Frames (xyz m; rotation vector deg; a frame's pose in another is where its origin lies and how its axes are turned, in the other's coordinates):
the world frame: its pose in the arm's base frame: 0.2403 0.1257 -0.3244 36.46 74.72 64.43
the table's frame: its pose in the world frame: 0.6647 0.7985 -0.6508 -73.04 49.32 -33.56
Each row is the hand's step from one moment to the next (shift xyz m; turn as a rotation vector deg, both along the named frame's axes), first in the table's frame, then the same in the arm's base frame.
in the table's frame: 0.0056 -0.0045 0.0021 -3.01 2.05 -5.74
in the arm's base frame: 0.0037 0.0039 -0.0052 -0.74 -6.46 1.99
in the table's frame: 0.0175 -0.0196 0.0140 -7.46 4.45 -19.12
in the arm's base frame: 0.0155 0.0204 -0.0152 -0.26 -20.60 4.05
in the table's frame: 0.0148 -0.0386 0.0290 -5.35 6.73 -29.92
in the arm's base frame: 0.0314 0.0382 -0.0103 -0.54 -31.13 0.11
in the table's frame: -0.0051 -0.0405 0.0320 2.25 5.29 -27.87
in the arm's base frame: 0.0338 0.0381 0.0098 0.05 -27.57 -7.03
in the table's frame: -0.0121 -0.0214 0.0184 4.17 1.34 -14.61
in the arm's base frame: 0.0181 0.0200 0.0147 1.27 -13.66 -6.66
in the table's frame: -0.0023 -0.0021 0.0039 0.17 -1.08 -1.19
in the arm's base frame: 0.0014 0.0038 0.0029 1.28 -0.90 -0.40
